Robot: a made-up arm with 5 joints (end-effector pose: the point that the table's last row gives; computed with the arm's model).
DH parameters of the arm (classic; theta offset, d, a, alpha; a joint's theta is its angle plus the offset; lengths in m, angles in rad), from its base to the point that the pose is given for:
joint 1: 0 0.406 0 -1.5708
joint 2: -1.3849 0 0.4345 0
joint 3: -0.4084 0 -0.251 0
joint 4: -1.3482 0 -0.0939 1.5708
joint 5: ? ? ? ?
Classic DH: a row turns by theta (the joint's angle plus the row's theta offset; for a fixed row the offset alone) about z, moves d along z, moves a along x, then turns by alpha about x.
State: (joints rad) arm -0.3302 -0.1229 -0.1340 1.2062 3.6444
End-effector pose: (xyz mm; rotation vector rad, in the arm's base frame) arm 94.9 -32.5 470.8 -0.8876 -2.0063 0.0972
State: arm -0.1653 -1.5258 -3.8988 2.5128 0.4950
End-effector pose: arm -627.5 104.7 441.7 -0.3095 0.1060 -2.7950
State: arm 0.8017 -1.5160 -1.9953 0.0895 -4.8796
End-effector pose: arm -476.7 -492.5 807.1 0.2775 -0.0861 -0.9300
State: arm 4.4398 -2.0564 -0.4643 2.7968 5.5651
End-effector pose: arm 70.0 250.5 368.1 -2.4316 1.5335 0.1143
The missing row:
joint 5: 3.1416 0.1199 0 0
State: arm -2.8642 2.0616 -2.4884 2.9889 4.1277
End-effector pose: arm -333.1 -94.8 -17.1 -0.6299 0.2331 -1.8183
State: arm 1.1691 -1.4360 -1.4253 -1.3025 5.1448
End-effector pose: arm -214.7 -505.4 776.0 0.6172 1.3930 -2.7167
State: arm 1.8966 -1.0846 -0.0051 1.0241 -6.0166
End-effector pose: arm -1.3 4.0 498.8 -2.1148 -2.2439 -0.0475
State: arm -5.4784 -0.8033 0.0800 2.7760 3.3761
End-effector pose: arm -137.1 -142.5 585.8 0.3193 -1.0892 0.9309
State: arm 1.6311 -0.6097 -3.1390 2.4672 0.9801
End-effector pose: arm 13.4 -221.7 1027.3 -1.7778 -0.6000 -0.3667
